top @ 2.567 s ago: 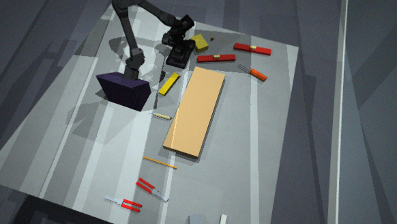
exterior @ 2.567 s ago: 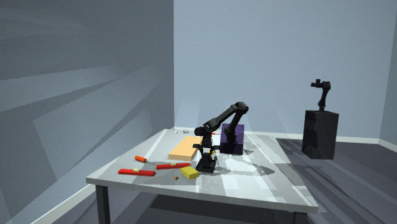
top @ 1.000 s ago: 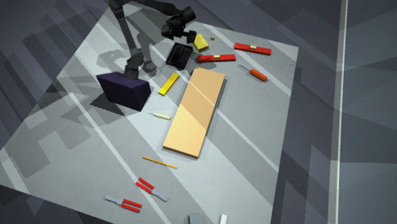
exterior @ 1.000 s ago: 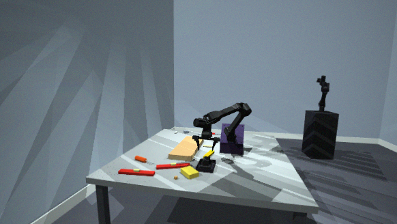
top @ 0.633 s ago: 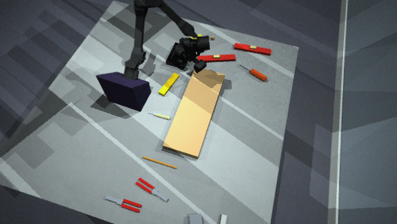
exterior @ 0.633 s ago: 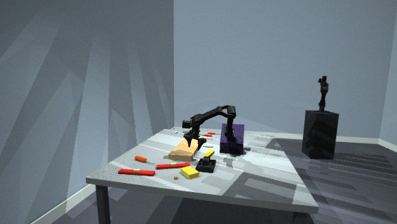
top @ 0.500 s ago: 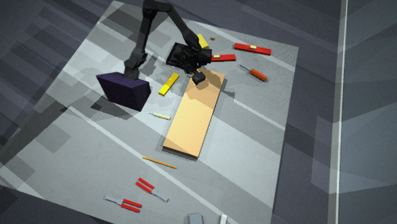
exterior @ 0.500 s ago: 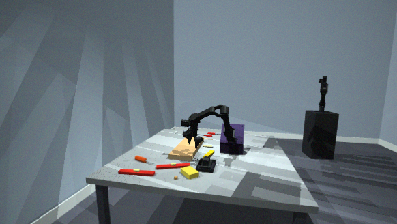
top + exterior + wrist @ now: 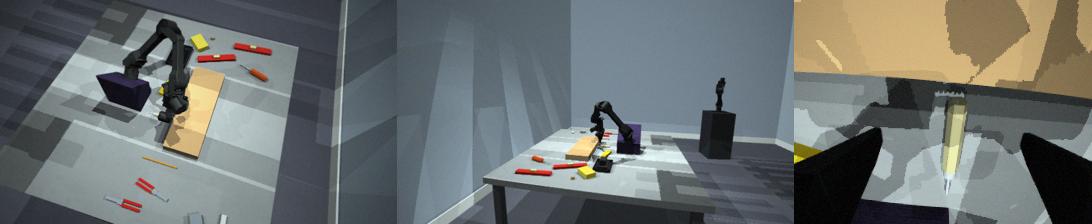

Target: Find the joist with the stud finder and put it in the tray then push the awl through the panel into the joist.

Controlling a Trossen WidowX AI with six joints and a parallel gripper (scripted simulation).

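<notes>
The awl lies 7 cm behind my gripper tip and 5 cm below it. Round my gripper tip: tray 4 cm behind, 42 cm to the left, 4 cm below; then pencil 1 cm ahead, 25 cm to the right, 5 cm below; then yellow bar 6 cm behind, 21 cm to the left, 5 cm below.
</notes>
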